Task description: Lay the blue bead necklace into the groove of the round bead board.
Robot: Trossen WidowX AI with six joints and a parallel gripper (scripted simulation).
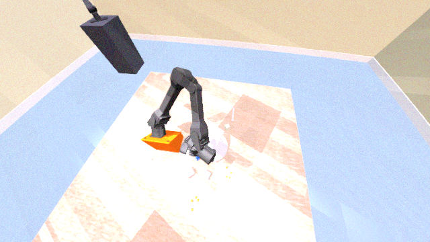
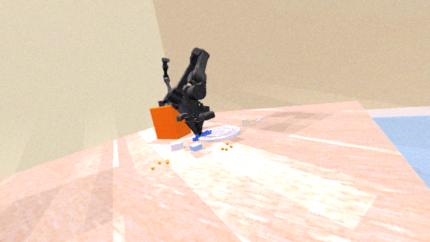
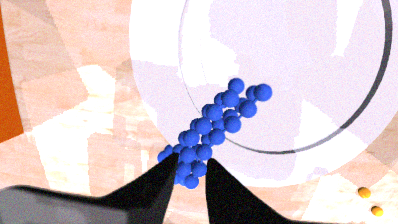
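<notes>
Now: gripper tip 70 mm to the right of the round white bead board, 60 mm short of it and 10 mm above it. The rest, counted from my gripper tip: white block (100 mm to the right, 40 mm behind, 10 mm below); then light blue cube (100 mm to the right, 60 mm ahead, 10 mm below); then beige cube (210 mm to the left, 150 mm ahead).
</notes>
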